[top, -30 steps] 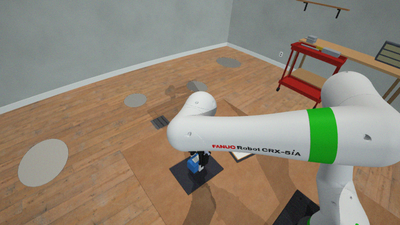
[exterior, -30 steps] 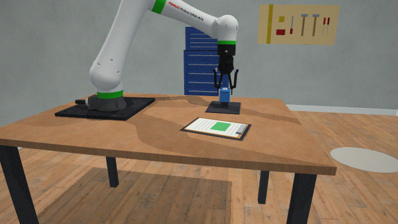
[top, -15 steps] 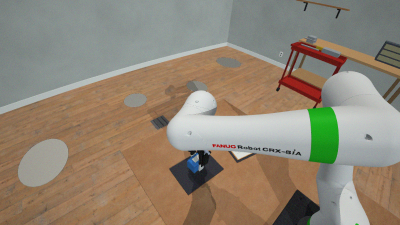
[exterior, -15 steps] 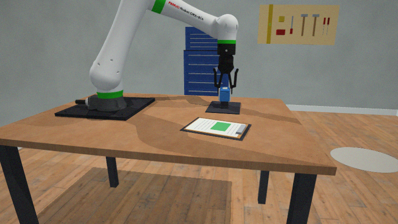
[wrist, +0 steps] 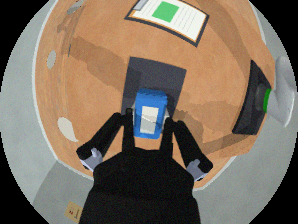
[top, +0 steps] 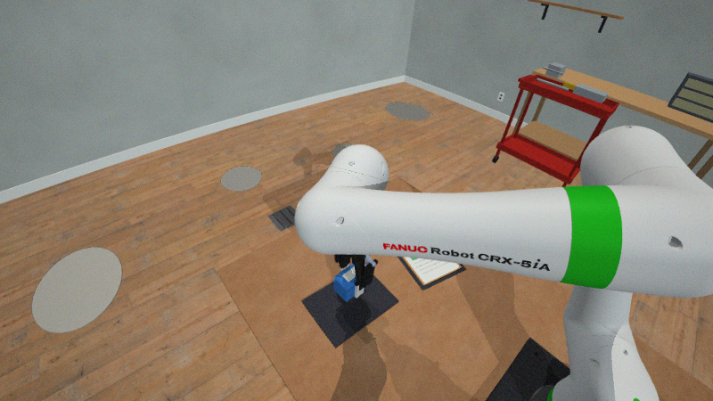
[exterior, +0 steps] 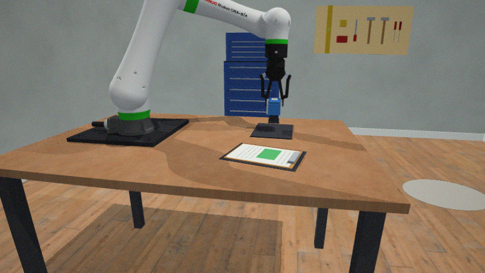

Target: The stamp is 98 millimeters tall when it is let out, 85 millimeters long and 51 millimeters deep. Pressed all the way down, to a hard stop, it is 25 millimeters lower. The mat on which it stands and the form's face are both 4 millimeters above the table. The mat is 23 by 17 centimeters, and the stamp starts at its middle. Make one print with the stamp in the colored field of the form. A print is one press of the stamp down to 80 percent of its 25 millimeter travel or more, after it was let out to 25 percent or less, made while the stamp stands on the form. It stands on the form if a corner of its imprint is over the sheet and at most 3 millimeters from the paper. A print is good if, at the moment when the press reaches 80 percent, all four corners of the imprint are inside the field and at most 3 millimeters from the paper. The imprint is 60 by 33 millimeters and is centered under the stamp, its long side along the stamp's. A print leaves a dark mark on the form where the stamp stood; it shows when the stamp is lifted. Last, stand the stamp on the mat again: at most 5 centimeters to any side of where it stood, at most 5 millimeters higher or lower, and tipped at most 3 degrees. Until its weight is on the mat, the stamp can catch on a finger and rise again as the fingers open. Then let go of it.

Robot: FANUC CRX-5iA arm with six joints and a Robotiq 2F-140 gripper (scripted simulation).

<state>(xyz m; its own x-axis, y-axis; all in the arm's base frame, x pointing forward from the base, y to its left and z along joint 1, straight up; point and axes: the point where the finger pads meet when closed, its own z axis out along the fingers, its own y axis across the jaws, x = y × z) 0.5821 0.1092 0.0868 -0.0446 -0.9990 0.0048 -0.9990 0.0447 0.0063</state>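
The form is 30 mm behind my hand, 320 mm to the right of it and 100 mm below it. The rest, counted from my hand: black stamp base: 50 mm below; then blue stamp: 20 mm below; then mat: 110 mm below.
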